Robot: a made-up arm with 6 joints. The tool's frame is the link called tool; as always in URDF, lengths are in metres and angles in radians. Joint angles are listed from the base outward.
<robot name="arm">
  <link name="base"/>
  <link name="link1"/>
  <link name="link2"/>
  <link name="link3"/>
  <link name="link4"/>
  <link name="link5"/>
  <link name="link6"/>
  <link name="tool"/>
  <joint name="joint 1" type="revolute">
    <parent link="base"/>
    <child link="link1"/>
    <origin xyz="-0.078 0.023 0.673" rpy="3.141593 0 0"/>
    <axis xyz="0 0 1"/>
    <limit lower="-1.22" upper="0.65"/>
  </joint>
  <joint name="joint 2" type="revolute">
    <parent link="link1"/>
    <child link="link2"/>
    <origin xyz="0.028 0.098 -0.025" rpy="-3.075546 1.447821 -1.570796"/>
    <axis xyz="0 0 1"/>
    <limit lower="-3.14" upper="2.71"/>
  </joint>
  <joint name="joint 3" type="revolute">
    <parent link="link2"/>
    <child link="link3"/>
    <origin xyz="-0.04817 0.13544 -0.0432" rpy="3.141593 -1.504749 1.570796"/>
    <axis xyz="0 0 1"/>
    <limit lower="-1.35" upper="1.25"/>
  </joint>
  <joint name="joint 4" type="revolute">
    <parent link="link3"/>
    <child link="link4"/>
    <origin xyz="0.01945 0.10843 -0.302" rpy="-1.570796 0 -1.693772"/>
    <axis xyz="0 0 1"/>
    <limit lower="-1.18" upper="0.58"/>
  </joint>
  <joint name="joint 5" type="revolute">
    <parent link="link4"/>
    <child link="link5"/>
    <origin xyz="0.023 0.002 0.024" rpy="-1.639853 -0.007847 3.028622"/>
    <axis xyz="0 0 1"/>
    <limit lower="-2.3" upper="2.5"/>
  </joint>
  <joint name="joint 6" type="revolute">
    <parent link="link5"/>
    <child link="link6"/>
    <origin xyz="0.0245 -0.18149 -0.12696" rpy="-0.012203 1.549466 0"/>
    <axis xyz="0 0 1"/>
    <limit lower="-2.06" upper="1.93"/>
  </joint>
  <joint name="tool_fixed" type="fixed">
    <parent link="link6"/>
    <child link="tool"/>
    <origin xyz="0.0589 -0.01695 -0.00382" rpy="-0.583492 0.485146 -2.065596"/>
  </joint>
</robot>
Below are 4 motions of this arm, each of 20 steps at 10 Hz.
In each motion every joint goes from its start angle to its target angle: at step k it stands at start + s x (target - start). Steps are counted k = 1, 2, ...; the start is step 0. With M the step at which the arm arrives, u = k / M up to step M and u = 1 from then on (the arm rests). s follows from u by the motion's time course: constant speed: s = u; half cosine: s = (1 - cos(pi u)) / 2; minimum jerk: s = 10 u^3 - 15 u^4 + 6 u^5.
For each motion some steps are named. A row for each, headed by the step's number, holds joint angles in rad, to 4 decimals.
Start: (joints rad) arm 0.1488 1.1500 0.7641 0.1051 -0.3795 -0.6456
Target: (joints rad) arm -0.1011 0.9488 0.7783 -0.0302 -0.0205 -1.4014
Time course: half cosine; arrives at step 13
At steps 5, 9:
5: 0.0682 1.0851 0.7687 0.0614 -0.2637 -0.8895
9: -0.0471 0.9923 0.7752 -0.0010 -0.0980 -1.2382

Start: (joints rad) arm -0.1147 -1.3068 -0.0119 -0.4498 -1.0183 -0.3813
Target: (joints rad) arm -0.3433 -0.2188 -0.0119 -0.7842 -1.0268 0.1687
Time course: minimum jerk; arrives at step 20
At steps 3, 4, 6, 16, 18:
3: -0.1208 -1.2778 -0.0119 -0.4587 -1.0185 -0.3667
4: -0.1279 -1.2438 -0.0119 -0.4692 -1.0188 -0.3494
6: -0.1520 -1.1294 -0.0119 -0.5043 -1.0197 -0.2916
16: -0.3301 -0.2818 -0.0119 -0.7648 -1.0263 0.1368
18: -0.3413 -0.2281 -0.0119 -0.7813 -1.0267 0.1640

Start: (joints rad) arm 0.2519 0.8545 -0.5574 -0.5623 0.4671 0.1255
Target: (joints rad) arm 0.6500 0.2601 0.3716 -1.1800 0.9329 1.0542
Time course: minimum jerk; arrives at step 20
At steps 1, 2, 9, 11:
1: 0.2524 0.8538 -0.5563 -0.5630 0.4676 0.1266
2: 0.2553 0.8494 -0.5494 -0.5676 0.4711 0.1334
9: 0.4139 0.6127 -0.1794 -0.8136 0.6566 0.5034
11: 0.4880 0.5019 -0.0064 -0.9287 0.7434 0.6763

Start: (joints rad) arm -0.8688 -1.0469 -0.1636 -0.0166 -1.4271 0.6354
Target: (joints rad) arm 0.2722 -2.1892 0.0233 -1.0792 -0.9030 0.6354
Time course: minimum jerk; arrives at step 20
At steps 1, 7, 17, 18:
1: -0.8675 -1.0482 -0.1634 -0.0178 -1.4265 0.6354
7: -0.6005 -1.3155 -0.1196 -0.2665 -1.3038 0.6354
17: 0.2418 -2.1588 0.0183 -1.0509 -0.9169 0.6354
18: 0.2624 -2.1794 0.0217 -1.0701 -0.9075 0.6354

